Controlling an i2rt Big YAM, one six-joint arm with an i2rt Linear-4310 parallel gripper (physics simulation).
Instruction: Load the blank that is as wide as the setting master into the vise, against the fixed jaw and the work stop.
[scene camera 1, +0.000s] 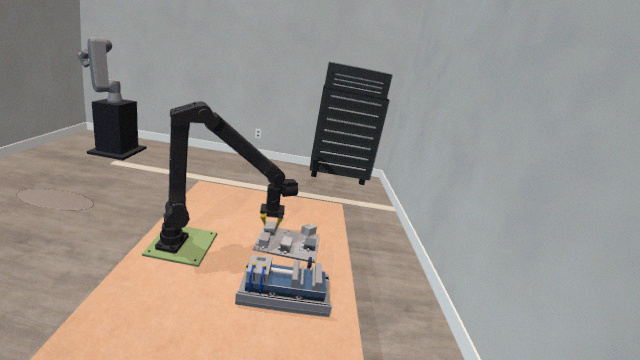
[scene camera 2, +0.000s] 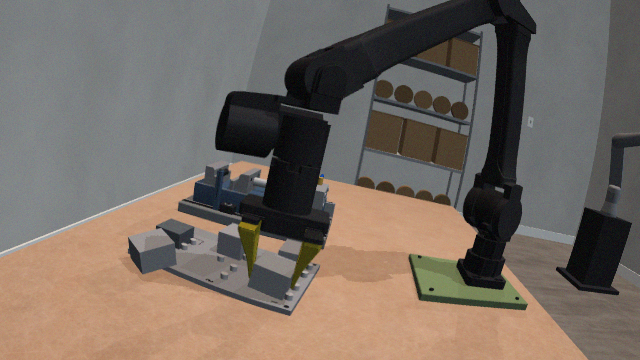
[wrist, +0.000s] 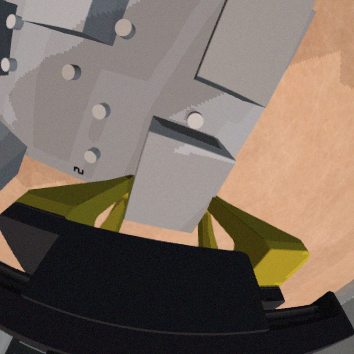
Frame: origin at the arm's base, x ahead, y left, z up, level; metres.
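Seen in the pictures: gripper, fingertip midpoint: (scene camera 1: 271, 227) (scene camera 2: 271, 282) (wrist: 167, 189); arm's base, link origin: (scene camera 1: 172, 242) (scene camera 2: 479, 277).
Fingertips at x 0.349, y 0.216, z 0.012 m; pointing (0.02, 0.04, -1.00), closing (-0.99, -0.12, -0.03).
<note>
Pixels of each thing's top centre, then the offset from my fingertips to it. "*": a spot on its surface instead.
- light grey block, top centre: (wrist: 169, 196) (scene camera 2: 276, 260) (scene camera 1: 271, 224) 0.001 m ahead, 0.015 m right, 0.026 m up
- grey plate, top centre: (wrist: 80, 60) (scene camera 2: 224, 259) (scene camera 1: 288, 241) 0.086 m ahead, 0.065 m right, 0.016 m down
- darker grey block, top centre: (scene camera 2: 175, 225) (scene camera 1: 310, 241) 0.179 m ahead, 0.071 m right, 0.009 m up
- blue vise, top centre: (scene camera 2: 263, 172) (scene camera 1: 288, 268) 0.113 m ahead, 0.344 m right, 0.075 m up
- dark upright post, surface spot: (scene camera 1: 310, 262) * 0.182 m ahead, 0.291 m right, 0.072 m up
- turned block, top centre: (scene camera 2: 152, 233) (scene camera 1: 309, 225) 0.167 m ahead, 0.032 m left, 0.026 m up
My gripper (scene camera 1: 271, 225) (scene camera 2: 273, 281) (wrist: 167, 189) is shut on a light grey block (scene camera 1: 270, 228) (scene camera 2: 270, 276) (wrist: 175, 180) at a corner of the grey plate (scene camera 1: 274, 246) (scene camera 2: 200, 262) (wrist: 125, 97); one yellow finger is on each side. The block appears to be still at plate level. A darker grey block (scene camera 1: 310, 243) (scene camera 2: 176, 233) sits at the plate's other end. I cannot tell which block is the setting master. The blue vise (scene camera 1: 285, 281) (scene camera 2: 202, 192) has two grey jaws, the end jaw (scene camera 1: 317, 276) (scene camera 2: 216, 173) facing the rod-driven one (scene camera 1: 295, 273). A dark upright post (scene camera 1: 310, 262) stands beside them.
A turned block (scene camera 1: 309, 230) (scene camera 2: 152, 251) overhangs the plate's edge. Other light blocks (scene camera 1: 286, 244) (scene camera 1: 264, 239) stand near the held one, one of them close by in the wrist view (wrist: 245, 50). Short pegs (wrist: 195, 120) rise from the plate. The green base plate (scene camera 1: 200, 245) (scene camera 2: 440, 295) carries the arm.
</note>
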